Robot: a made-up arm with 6 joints. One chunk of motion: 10 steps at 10 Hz.
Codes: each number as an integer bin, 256 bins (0 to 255) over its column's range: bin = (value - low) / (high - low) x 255, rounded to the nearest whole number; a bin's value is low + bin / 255 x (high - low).
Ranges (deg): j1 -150.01..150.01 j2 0..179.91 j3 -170..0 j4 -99.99..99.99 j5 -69.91..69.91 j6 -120.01..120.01
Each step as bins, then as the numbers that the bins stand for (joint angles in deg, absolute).
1 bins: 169 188 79 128 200 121
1 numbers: 48.83 132.64 -117.33 0.39 39.75 -6.12
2 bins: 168 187 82 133 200 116
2 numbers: 47.65 131.93 -115.33 4.31 39.75 -10.82
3 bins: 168 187 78 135 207 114
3 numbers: 47.65 131.93 -118.00 5.88 43.59 -12.71
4 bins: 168 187 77 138 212 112
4 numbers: 47.65 131.93 -118.67 8.23 46.33 -14.59
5 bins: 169 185 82 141 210 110
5 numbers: 48.83 130.52 -115.33 10.59 45.24 -16.47
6 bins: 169 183 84 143 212 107
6 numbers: 48.83 129.11 -114.00 12.16 46.33 -19.30
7 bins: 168 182 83 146 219 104
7 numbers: 47.65 128.41 -114.67 14.51 50.17 -22.12
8 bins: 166 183 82 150 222 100
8 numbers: 45.30 129.11 -115.33 17.65 51.82 -25.88
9 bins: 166 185 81 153 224 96
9 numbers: 45.30 130.52 -116.00 20.00 52.91 -29.65
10 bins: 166 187 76 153 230 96
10 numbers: 45.30 131.93 -119.33 20.00 56.20 -29.65
